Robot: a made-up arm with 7 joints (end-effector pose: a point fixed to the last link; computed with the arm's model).
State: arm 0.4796 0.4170 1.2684 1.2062 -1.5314 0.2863 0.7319
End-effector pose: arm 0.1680 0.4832 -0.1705 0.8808 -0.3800 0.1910
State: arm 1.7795 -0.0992 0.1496 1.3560 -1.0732 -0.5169 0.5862
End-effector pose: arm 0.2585 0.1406 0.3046 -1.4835 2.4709 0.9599
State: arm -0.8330 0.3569 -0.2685 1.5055 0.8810 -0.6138 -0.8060
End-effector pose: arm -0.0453 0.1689 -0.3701 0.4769 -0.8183 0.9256
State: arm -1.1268 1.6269 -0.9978 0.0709 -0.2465 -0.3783 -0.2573
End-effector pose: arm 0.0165 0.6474 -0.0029 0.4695 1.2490 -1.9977
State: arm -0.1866 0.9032 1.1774 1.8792 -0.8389 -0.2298 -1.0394
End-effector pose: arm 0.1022 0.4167 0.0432 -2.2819 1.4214 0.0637
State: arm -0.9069 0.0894 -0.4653 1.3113 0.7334 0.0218 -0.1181
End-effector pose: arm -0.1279 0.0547 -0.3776 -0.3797 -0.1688 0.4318
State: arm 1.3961 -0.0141 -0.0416 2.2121 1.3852 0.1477 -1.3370
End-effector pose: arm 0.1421 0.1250 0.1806 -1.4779 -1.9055 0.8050
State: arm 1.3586 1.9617 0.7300 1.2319 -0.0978 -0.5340 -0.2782
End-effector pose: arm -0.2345 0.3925 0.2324 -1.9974 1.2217 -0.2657
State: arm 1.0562 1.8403 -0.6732 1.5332 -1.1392 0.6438 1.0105
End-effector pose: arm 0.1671 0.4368 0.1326 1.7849 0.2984 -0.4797
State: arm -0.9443 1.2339 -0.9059 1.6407 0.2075 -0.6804 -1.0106
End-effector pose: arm -0.1254 0.2981 -0.2830 0.1385 -0.9195 -0.4930
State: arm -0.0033 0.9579 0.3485 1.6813 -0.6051 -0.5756 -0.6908
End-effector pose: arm 0.2361 0.3742 -0.0641 1.5940 -2.3645 -0.8597
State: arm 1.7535 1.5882 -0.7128 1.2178 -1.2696 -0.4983 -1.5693
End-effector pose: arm 0.1141 0.4851 0.2037 -1.7991 1.0212 0.5454
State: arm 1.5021 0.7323 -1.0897 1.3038 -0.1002 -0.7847 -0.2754
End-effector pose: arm 0.3945 0.1926 0.0861 -0.5491 2.6600 1.4307
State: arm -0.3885 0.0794 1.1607 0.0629 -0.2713 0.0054 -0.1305
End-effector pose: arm -0.1872 0.1902 -0.4741 0.4060 0.3391 0.8342
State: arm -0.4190 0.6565 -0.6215 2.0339 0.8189 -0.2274 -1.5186
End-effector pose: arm 0.0880 0.1203 -0.2547 0.4695 -0.9117 0.7653
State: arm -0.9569 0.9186 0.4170 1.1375 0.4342 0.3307 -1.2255
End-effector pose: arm -0.0003 0.4825 -0.2571 1.9203 -0.2292 0.0635
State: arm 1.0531 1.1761 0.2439 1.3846 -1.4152 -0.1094 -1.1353
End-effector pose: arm 0.1738 0.4413 0.1787 -2.2477 0.8062 0.0601
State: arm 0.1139 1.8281 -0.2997 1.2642 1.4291 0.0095 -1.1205
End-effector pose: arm 0.2271 0.4784 0.0428 1.5094 -1.2998 0.7473
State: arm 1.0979 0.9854 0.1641 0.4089 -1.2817 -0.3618 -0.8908
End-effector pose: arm 0.2751 0.5543 -0.0293 2.3363 -1.2679 -0.3406
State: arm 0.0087 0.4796 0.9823 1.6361 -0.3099 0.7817 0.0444
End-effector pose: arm 0.1412 0.4337 -0.1179 1.0758 -0.8448 0.6375
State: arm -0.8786 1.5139 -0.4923 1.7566 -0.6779 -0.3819 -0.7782
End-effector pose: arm 0.0402 0.3412 -0.2513 0.0973 -1.3493 -1.8239
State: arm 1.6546 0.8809 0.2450 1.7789 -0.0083 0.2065 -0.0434
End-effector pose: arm 0.0655 0.3334 0.2465 -1.2413 2.6317 -0.4385
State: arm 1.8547 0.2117 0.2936 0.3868 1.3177 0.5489 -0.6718
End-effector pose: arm 0.4328 0.2659 0.2214 -1.1185 -1.1631 0.9662
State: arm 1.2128 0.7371 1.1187 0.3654 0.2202 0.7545 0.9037
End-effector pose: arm 0.3068 0.5288 -0.0726 -1.1581 -1.7943 0.7255
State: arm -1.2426 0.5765 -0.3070 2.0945 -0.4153 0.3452 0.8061
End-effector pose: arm -0.0728 0.1522 -0.2454 -0.7676 -0.0861 -1.0954
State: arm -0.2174 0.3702 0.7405 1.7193 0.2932 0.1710 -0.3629
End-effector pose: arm 0.1488 0.3729 -0.1828 0.9008 -1.4476 0.6761
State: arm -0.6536 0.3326 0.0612 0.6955 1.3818 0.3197 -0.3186
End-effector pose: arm -0.1306 0.2927 -0.4367 0.2910 0.2294 1.2088
